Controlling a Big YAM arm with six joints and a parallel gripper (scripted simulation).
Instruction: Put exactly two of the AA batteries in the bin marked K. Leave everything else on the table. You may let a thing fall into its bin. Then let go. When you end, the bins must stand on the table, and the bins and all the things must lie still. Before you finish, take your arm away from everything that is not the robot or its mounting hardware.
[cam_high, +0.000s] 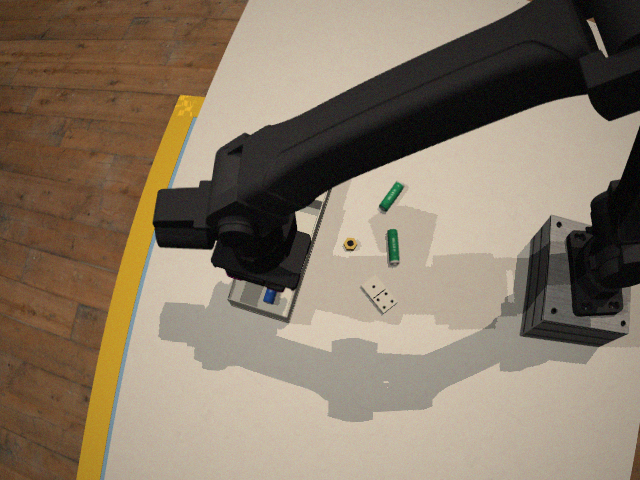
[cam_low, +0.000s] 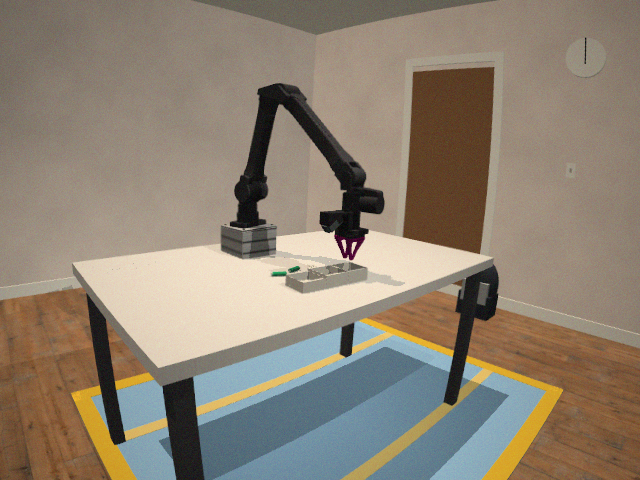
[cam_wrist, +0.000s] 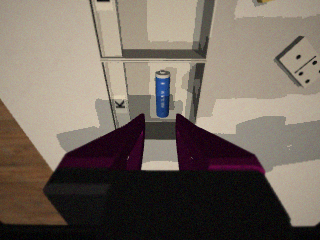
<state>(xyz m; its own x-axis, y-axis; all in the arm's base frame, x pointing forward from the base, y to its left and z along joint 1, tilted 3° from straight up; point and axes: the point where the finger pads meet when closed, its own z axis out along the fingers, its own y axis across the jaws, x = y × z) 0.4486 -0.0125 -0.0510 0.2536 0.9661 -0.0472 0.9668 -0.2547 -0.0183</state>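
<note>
Now: the blue AA battery 6 cm below my hand. Round my hand: brass hex nut: 10 cm behind, 6 cm to the right, 7 cm below; then white domino: 15 cm behind, 1 cm to the left, 6 cm below; then bin: 2 cm behind, 8 cm to the right, 5 cm below.
</note>
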